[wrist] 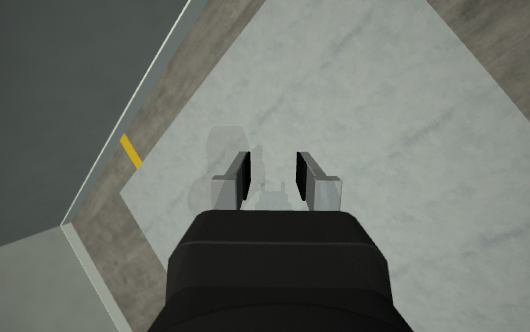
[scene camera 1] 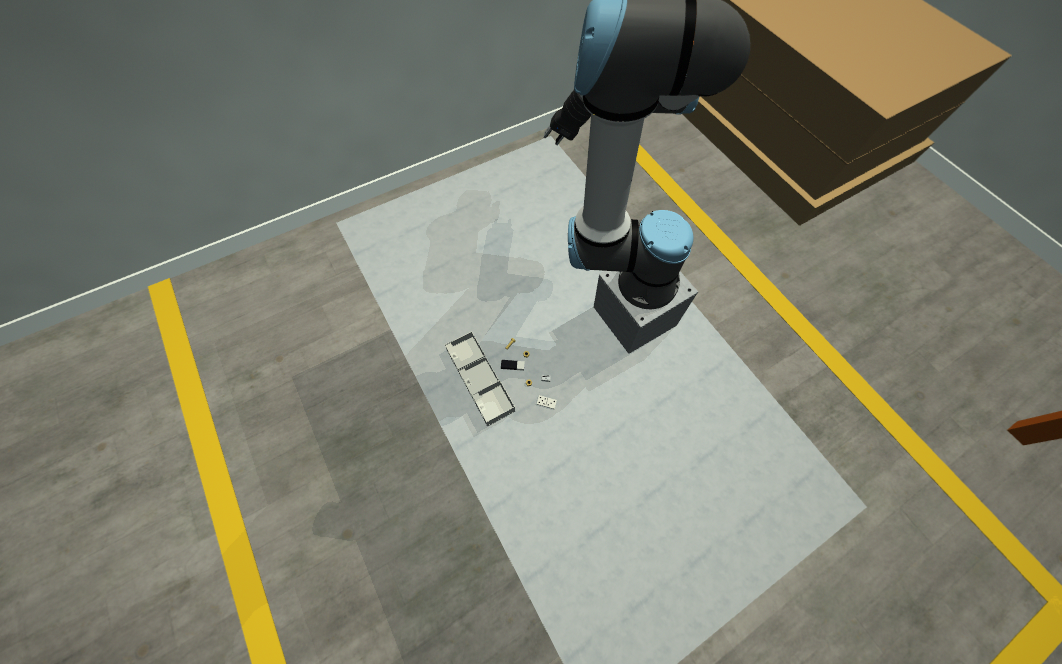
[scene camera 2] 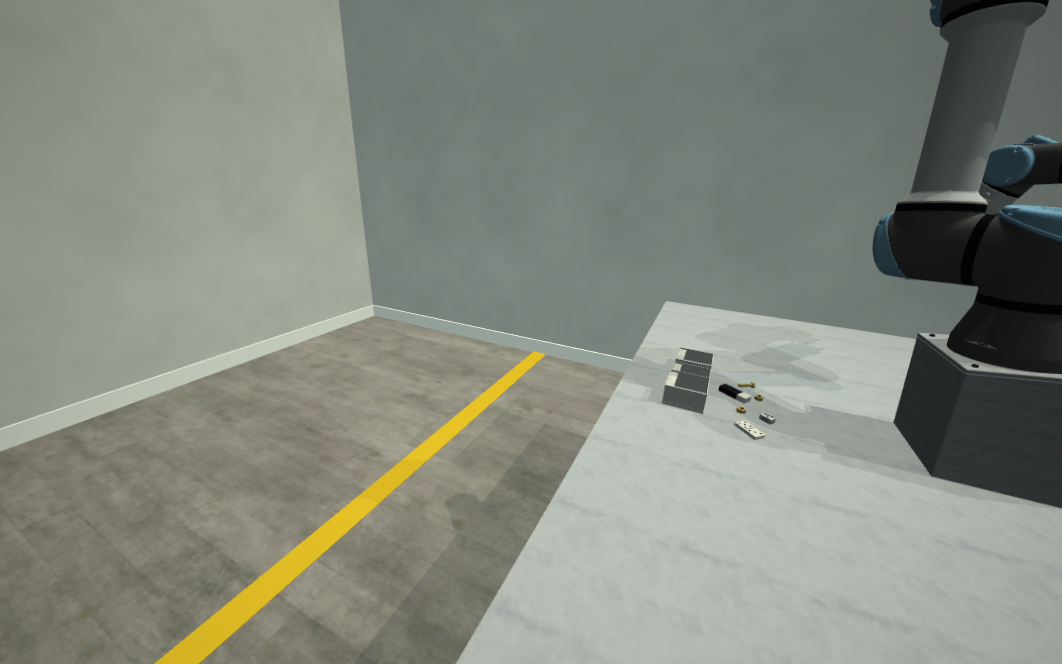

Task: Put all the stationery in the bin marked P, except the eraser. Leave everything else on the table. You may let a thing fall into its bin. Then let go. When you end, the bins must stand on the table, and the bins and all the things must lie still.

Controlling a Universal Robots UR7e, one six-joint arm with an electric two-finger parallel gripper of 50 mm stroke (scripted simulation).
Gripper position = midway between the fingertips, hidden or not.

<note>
I see my gripper (scene camera 1: 550, 138).
My gripper shows as well in the wrist view (wrist: 273, 166).
</note>
